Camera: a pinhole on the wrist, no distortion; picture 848 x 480 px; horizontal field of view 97.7 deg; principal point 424.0 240.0 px. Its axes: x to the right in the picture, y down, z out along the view. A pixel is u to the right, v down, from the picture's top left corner.
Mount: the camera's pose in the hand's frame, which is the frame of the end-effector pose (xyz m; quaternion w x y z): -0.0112 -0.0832 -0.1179 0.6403 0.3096 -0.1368 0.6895
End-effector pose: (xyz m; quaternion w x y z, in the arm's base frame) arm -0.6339 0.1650 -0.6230 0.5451 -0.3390 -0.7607 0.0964
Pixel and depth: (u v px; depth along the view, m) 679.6 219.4 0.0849
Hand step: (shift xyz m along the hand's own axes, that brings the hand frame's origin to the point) 0.0154 -0.0855 -0.0182
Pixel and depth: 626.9 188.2 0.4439
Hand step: 0.1635 -0.1401 0.3578
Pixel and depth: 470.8 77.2 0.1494
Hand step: 0.0902 -0.1462 -0.0050
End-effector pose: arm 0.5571 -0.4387 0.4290 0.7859 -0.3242 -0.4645 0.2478
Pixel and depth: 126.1 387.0 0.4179
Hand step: -0.0704 -0.6196 0.0364
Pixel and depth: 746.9 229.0 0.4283
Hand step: 0.1133 -0.0340 0.4344
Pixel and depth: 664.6 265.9 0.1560
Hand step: 0.0187 -0.0952 0.0656
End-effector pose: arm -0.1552 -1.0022 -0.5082 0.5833 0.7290 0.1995 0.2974
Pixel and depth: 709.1 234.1 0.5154
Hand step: 0.1311 -0.0670 0.5165
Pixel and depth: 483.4 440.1 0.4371
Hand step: -0.1288 -0.3167 0.3103
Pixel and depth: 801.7 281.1 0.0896
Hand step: 0.0028 -0.0641 0.0082
